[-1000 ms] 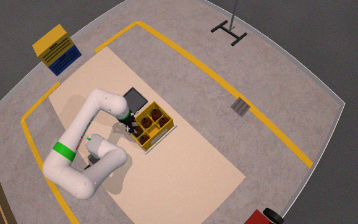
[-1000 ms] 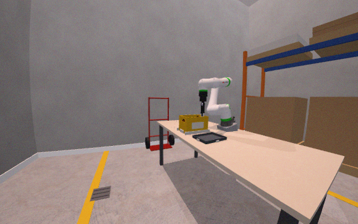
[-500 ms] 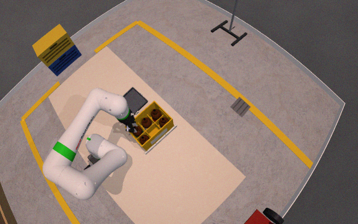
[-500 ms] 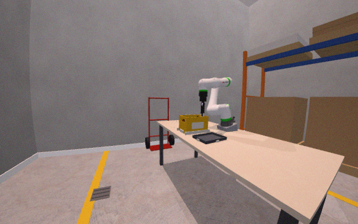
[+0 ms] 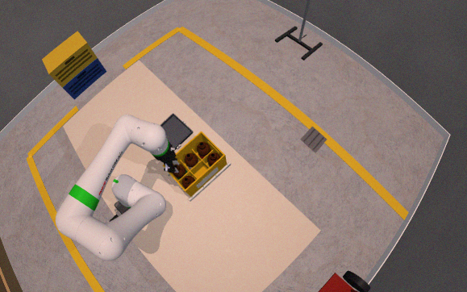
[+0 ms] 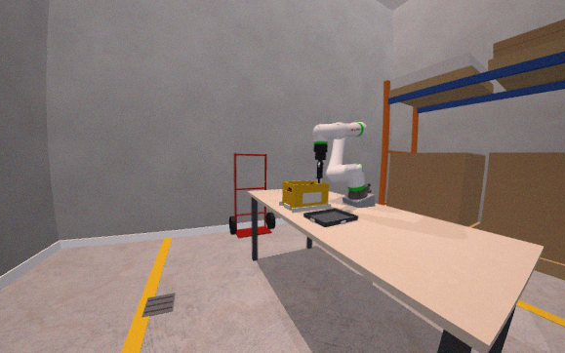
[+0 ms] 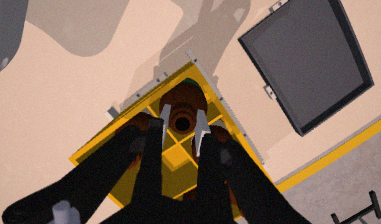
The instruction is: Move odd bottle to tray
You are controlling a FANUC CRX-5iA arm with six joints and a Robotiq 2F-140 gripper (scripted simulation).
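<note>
Right now my hand is 90 mm short of the brown bottle, 90 mm above it and 10 mm to the left of it. The rest, counted from my hand: yellow crate (90 mm below, 80 mm ahead, 50 mm to the right); then dark tray (230 mm to the left, 160 mm below, 120 mm ahead).
</note>
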